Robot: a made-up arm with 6 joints. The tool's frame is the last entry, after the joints. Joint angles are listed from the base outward.
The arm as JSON. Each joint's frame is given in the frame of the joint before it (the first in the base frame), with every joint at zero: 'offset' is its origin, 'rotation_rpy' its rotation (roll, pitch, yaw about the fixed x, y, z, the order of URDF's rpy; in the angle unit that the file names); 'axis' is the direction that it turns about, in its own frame. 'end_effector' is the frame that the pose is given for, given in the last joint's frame.
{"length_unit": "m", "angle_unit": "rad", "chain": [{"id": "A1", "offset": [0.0, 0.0, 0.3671], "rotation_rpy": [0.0, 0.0, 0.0], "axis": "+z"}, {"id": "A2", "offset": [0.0, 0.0, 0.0], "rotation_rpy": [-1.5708, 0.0, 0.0], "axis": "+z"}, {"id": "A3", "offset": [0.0, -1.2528, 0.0], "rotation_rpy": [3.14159, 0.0, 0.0], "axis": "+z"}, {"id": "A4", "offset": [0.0, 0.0, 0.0], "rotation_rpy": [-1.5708, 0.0, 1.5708], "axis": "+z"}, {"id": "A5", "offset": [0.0, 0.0, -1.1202], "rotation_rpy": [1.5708, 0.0, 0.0], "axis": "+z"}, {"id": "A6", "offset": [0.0, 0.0, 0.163], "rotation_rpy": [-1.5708, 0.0, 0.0], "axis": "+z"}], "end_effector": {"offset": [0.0, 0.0, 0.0], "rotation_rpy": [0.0, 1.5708, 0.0]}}
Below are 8 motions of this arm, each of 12 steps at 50 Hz.
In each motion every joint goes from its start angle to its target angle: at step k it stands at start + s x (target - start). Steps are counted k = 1, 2, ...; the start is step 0. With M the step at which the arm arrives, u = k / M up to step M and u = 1 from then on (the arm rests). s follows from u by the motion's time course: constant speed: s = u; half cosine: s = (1 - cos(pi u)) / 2; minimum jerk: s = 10 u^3 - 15 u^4 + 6 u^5.
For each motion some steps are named. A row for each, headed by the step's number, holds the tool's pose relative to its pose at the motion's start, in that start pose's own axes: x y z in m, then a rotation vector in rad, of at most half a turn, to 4 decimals.
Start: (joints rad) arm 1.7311 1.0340 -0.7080 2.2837 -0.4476 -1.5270
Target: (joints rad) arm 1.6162 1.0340 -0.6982 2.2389 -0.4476 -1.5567
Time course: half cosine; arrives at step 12
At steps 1, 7, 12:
1: 0.0008 -0.0017 -0.0011 0.0031 0.0008 0.0002
7: 0.0280 -0.0602 -0.0422 0.1138 0.0316 0.0064
12: 0.0443 -0.0942 -0.0696 0.1807 0.0505 0.0099

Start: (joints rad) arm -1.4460 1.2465 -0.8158 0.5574 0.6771 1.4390
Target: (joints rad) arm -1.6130 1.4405 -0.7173 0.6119 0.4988 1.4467
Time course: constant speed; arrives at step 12
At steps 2, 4, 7, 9, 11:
2: 0.0227 0.0189 -0.0239 0.0230 -0.0014 0.0366
4: 0.0455 0.0393 -0.0470 0.0458 -0.0040 0.0729
7: 0.0799 0.0726 -0.0798 0.0798 -0.0102 0.1269
9: 0.1029 0.0965 -0.1002 0.1022 -0.0159 0.1624
11: 0.1261 0.1216 -0.1195 0.1244 -0.0228 0.1977

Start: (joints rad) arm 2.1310 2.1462 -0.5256 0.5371 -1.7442 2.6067
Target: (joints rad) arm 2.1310 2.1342 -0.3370 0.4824 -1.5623 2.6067
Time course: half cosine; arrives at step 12
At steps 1, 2, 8, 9, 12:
1: -0.0029 0.0022 -0.0001 0.0016 0.0046 -0.0041
2: -0.0114 0.0085 -0.0003 0.0061 0.0180 -0.0162
8: -0.1241 0.0996 0.0064 0.0698 0.2051 -0.1780
9: -0.1406 0.1140 0.0089 0.0796 0.2340 -0.2021
12: -0.1637 0.1348 0.0131 0.0935 0.2751 -0.2358

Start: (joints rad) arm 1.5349 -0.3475 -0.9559 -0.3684 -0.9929 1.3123
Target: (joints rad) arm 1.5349 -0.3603 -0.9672 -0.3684 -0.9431 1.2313
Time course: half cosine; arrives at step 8
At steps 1, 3, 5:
1: 0.0001 0.0005 -0.0003 0.0031 -0.0005 -0.0019
3: 0.0012 0.0037 -0.0023 0.0249 -0.0043 -0.0152
5: 0.0028 0.0083 -0.0051 0.0557 -0.0102 -0.0339

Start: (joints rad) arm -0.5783 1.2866 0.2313 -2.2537 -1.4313 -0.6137
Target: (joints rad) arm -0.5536 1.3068 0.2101 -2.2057 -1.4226 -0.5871
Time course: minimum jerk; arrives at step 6
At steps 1, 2, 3, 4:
1: -0.0003 -0.0016 0.0019 0.0001 -0.0023 -0.0016
2: -0.0017 -0.0093 0.0115 0.0007 -0.0133 -0.0098
3: -0.0043 -0.0222 0.0272 0.0015 -0.0316 -0.0235
4: -0.0071 -0.0351 0.0426 0.0023 -0.0497 -0.0374

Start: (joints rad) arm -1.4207 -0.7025 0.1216 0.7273 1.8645 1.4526
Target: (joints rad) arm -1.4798 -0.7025 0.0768 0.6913 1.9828 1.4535
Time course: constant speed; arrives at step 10
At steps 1, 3, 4, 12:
1: -0.0033 -0.0006 0.0036 0.0001 -0.0014 -0.0057
3: -0.0100 -0.0019 0.0108 0.0002 -0.0041 -0.0170
4: -0.0133 -0.0026 0.0144 0.0002 -0.0055 -0.0227
12: -0.0340 -0.0077 0.0351 -0.0006 -0.0135 -0.0564

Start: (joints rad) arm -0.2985 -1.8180 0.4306 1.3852 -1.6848 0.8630
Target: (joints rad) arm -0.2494 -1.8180 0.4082 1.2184 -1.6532 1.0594
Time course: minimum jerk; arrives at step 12
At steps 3, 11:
3: 0.0134 -0.0008 0.0018 -0.0244 -0.0158 0.0137
11: 0.1283 -0.0029 0.0190 -0.2282 -0.1638 0.1191

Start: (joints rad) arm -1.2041 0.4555 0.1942 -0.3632 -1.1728 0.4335
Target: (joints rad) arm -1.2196 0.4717 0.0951 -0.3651 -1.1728 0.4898
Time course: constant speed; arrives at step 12
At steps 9, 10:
9: 0.0819 -0.0353 -0.0496 -0.0024 0.0741 0.0235
10: 0.0907 -0.0390 -0.0555 -0.0026 0.0822 0.0263

